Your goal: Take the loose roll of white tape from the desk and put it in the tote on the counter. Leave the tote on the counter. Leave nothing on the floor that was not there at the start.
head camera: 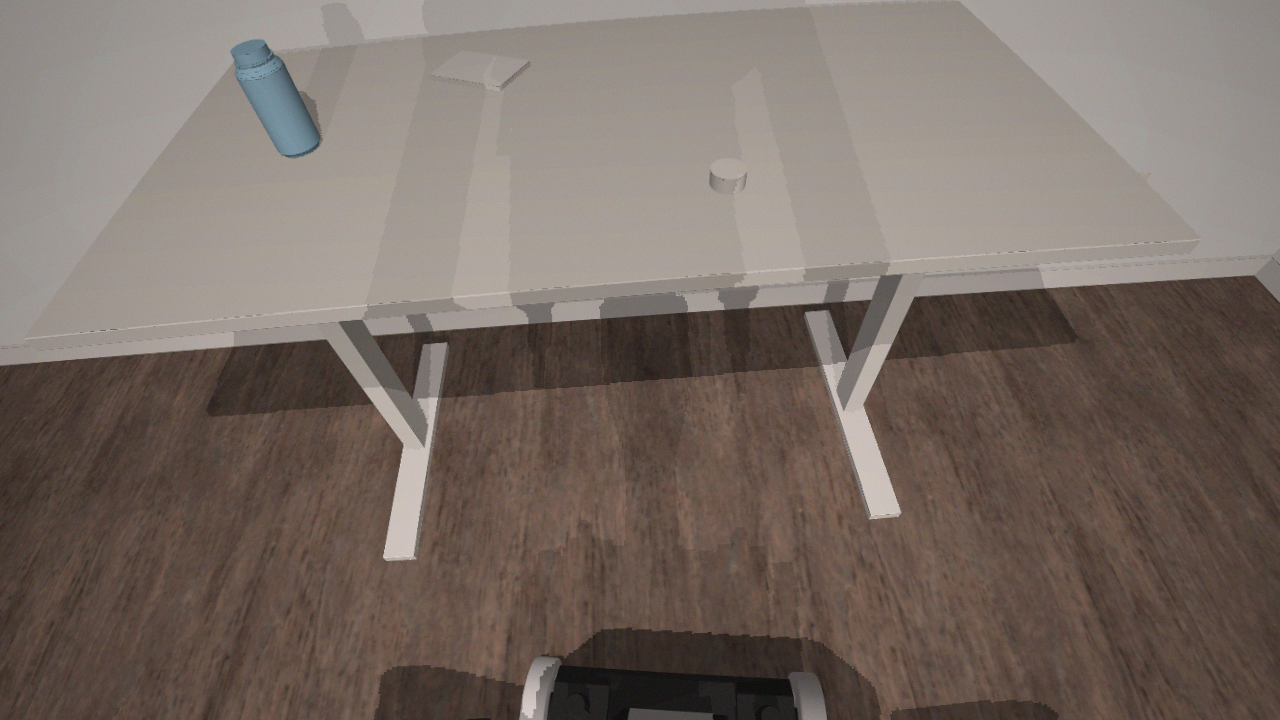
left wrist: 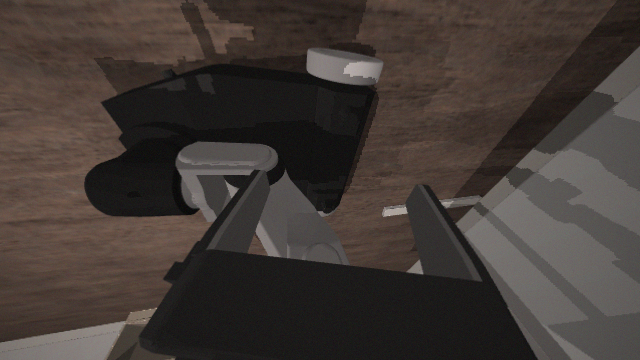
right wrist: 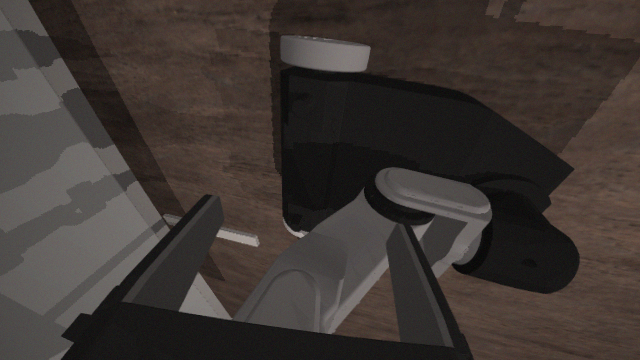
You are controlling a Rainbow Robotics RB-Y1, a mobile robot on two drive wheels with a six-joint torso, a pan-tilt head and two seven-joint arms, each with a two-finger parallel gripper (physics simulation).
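Places are measured from the robot's base along level axes (x left, y up, z ahead), in centimetres.
Pixels of known places: left gripper, fingertip midpoint: (left wrist: pixel 337 186); right gripper, fingertip midpoint: (right wrist: pixel 307 220).
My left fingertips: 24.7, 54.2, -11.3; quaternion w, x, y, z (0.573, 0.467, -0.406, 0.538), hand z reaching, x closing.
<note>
For each thing: its top centre in the pictures, then the offset to it from my left fingertips, as dx, dy, dz. "*": a spot on its surface instead. Level surfaces: height alone.
- tape, top centre: (head camera: pixel 728 168) -30.3, +43.3, +68.3
- pale desk, surface height: dy +40.9
- blue bottle, top centre: (head camera: pixel 247 47) +37.9, +57.4, +78.7
- thin flat pale item, top centre: (head camera: pixel 479 67) +13.4, +41.9, +102.2
- desk's left leg, surface spot: (head camera: pixel 380 385) * +47.7, -20.4, +73.9
- right leg, surface spot: (head camera: pixel 877 344) * -71.8, -20.8, +90.8
- wooden floor, surface height: dy -54.0
A small round white roll of tape (head camera: pixel 727 176) lies flat on the pale desk (head camera: pixel 608 214), right of the middle and toward the front edge in the head view. My left gripper (left wrist: pixel 337 186) is open, with nothing between its fingers; the robot's own base and arm show behind them. My right gripper (right wrist: pixel 307 220) is open and empty too, with the base and arm behind it. Neither gripper shows in the head view. The tote and the counter do not show in these views.
A blue bottle (head camera: pixel 277 102) stands at the desk's back left. A thin flat pale item (head camera: pixel 481 69) lies near the back edge. The desk's left leg (head camera: pixel 380 385) and right leg (head camera: pixel 877 344) stand on feet on the wooden floor (head camera: pixel 644 465). A wall rises behind the desk.
</note>
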